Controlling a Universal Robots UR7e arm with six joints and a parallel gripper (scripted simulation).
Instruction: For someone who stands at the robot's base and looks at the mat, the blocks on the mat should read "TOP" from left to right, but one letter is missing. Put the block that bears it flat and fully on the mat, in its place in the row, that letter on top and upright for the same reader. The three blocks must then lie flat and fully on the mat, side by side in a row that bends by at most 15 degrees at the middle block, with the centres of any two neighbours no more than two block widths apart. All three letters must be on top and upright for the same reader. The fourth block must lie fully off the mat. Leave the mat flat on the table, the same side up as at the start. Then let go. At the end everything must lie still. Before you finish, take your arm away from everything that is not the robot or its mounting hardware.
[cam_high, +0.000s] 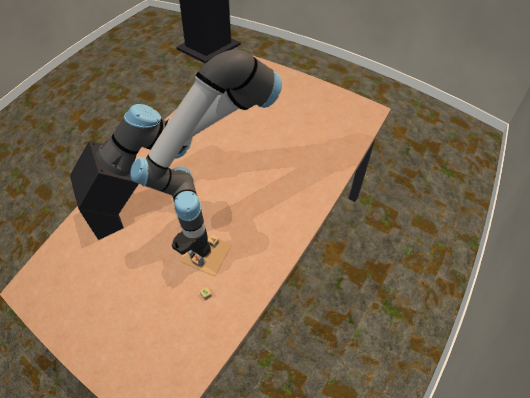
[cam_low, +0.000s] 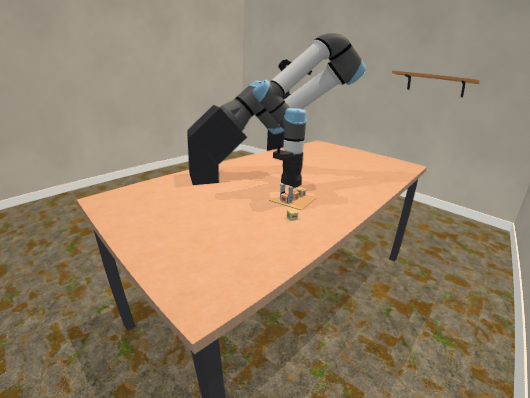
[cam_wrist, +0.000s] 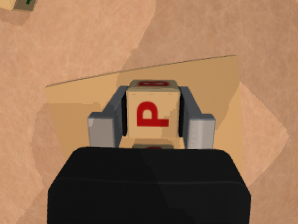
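The mat lies 50 mm to the left of my hand, 20 mm below it and 10 mm behind it. From my hand the other things lie so: T block 90 mm to the left, 20 mm behind, 10 mm below.
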